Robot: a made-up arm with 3 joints. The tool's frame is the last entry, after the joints. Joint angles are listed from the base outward. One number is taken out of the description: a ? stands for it. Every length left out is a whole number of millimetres.
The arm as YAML. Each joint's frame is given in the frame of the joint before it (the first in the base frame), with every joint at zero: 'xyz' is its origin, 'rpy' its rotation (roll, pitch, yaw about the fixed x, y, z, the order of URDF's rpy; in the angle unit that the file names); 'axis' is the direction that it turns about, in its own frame. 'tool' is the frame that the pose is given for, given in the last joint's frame.
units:
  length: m
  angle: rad
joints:
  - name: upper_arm
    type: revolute
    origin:
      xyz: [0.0, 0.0, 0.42]
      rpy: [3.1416, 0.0, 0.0]
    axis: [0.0, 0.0, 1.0]
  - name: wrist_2
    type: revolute
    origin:
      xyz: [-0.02, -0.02, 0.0]
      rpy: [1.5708, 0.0, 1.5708]
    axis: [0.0, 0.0, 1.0]
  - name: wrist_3
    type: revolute
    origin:
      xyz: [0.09, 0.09, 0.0]
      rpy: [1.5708, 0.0, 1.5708]
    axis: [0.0, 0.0, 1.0]
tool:
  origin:
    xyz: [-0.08, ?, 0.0]
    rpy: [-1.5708, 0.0, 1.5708]
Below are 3 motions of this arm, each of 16 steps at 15 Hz.
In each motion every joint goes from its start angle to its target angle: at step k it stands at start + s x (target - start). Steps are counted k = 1, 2, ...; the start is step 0. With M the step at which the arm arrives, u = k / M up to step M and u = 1 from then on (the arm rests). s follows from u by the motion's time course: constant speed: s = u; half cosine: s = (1 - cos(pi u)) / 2; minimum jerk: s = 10 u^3 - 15 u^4 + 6 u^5.
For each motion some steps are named. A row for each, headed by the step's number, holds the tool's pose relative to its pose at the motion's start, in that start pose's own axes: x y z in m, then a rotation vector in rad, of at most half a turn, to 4 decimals.
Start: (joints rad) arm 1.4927 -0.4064 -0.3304
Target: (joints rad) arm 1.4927 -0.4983 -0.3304
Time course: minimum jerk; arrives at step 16
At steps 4, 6, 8, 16:
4: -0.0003 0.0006 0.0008 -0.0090 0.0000 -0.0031
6: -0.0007 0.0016 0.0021 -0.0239 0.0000 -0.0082
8: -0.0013 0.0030 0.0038 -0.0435 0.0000 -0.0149
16: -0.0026 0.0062 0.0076 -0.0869 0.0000 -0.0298

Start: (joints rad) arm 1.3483 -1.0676 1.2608
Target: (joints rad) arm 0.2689 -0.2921 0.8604
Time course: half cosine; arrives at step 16
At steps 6, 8, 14, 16:
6: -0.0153 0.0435 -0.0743 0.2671 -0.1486 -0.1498
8: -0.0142 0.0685 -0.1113 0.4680 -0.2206 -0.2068
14: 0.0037 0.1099 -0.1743 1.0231 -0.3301 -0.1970
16: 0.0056 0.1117 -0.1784 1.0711 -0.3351 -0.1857

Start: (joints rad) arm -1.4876 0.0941 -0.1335
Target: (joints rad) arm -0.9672 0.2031 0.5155
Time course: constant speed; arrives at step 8
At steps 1, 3, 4, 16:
1: -0.0093 0.0167 -0.0230 0.0196 -0.0876 -0.0632
3: -0.0184 0.0544 -0.0697 0.0432 -0.2649 -0.1940
4: -0.0179 0.0746 -0.0930 0.0470 -0.3541 -0.2611
16: 0.0188 0.1537 -0.1811 0.0070 -0.7108 -0.5372

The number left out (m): -0.24
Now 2 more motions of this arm.
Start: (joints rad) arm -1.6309 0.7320 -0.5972
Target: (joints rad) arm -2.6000 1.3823 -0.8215
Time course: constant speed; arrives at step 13
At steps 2, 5, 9, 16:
2: 0.0166 -0.0285 0.0248 0.0206 0.1396 0.1441
5: 0.0534 -0.0632 0.0582 0.0522 0.3679 0.3447
9: 0.1184 -0.0916 0.0897 0.0956 0.7038 0.5795
16: 0.1904 -0.0997 0.1002 0.1409 1.0708 0.7709

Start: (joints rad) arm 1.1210 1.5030 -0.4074
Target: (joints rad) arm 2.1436 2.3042 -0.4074
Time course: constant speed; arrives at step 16
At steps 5, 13, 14, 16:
5: 0.0344 -0.0121 -0.0856 0.2206 -0.3199 0.1152
13: 0.1535 -0.0188 -0.1767 0.4771 -0.8171 0.4404
14: 0.1720 -0.0187 -0.1820 0.4986 -0.8761 0.4924
16: 0.2102 -0.0177 -0.1878 0.5333 -0.9909 0.6032

